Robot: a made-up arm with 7 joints. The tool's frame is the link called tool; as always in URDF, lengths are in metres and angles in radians.
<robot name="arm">
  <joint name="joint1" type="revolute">
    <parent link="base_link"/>
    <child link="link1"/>
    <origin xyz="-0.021 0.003 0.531"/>
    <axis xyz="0 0 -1"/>
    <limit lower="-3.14" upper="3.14"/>
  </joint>
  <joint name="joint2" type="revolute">
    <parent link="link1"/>
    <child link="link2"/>
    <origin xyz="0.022 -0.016 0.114"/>
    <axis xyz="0 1 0"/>
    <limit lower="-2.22" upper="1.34"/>
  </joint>
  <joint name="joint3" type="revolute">
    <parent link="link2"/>
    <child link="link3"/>
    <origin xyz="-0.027 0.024 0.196"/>
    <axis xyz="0 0 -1"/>
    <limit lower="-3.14" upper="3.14"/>
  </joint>
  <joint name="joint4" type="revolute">
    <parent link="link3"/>
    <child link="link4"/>
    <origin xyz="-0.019 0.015 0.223"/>
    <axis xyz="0 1 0"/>
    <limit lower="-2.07" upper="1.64"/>
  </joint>
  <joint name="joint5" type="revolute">
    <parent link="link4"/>
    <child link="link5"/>
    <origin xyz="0 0 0.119"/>
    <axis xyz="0 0 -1"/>
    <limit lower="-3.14" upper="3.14"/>
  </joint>
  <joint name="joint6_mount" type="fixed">
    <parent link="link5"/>
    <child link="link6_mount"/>
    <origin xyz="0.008 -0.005 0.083"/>
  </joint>
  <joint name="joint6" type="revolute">
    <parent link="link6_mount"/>
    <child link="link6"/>
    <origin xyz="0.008 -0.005 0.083"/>
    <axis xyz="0 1 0"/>
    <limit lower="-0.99" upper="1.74"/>
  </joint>
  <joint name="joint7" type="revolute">
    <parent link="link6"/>
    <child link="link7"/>
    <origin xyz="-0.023 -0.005 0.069"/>
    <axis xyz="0 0 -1"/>
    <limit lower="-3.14" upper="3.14"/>
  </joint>
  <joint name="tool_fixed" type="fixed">
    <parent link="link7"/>
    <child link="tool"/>
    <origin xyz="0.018 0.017 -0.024"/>
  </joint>
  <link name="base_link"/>
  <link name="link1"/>
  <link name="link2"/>
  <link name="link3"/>
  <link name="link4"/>
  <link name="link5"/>
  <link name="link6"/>
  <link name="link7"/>
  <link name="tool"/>
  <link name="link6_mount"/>
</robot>
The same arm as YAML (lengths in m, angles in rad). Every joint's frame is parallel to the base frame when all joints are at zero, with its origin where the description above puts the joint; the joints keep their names.
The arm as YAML. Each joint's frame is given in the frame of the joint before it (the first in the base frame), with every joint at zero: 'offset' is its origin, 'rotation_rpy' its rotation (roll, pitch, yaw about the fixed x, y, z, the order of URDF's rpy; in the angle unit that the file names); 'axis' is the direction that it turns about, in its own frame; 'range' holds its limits. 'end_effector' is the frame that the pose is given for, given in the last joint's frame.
length_unit: m
angle_unit: rad
chain:
  - id: joint1
    offset: [-0.021, 0.003, 0.531]
    rotation_rpy: [0.0, 0.0, 0.0]
    axis: "-z"
    range: [-3.14, 3.14]
  - id: joint2
    offset: [0.022, -0.016, 0.114]
    rotation_rpy: [0.0, 0.0, 0.0]
    axis: "+y"
    range: [-2.22, 1.34]
  - id: joint3
    offset: [-0.027, 0.024, 0.196]
    rotation_rpy: [0.0, 0.0, 0.0]
    axis: "-z"
    range: [-3.14, 3.14]
  - id: joint4
    offset: [-0.019, 0.015, 0.223]
    rotation_rpy: [0.0, 0.0, 0.0]
    axis: "+y"
    range: [-2.07, 1.64]
  - id: joint5
    offset: [0.0, 0.0, 0.119]
    rotation_rpy: [0.0, 0.0, 0.0]
    axis: "-z"
    range: [-3.14, 3.14]
  - id: joint6
    offset: [0.016, -0.01, 0.166]
    rotation_rpy: [0.0, 0.0, 0.0]
    axis: "+y"
    range: [-0.99, 1.74]
  - id: joint7
    offset: [-0.023, -0.005, 0.069]
    rotation_rpy: [0.0, 0.0, 0.0]
    axis: "-z"
    range: [-3.14, 3.14]
end_effector:
  offset: [0.018, 0.017, -0.024]
  rotation_rpy: [0.0, 0.0, 0.0]

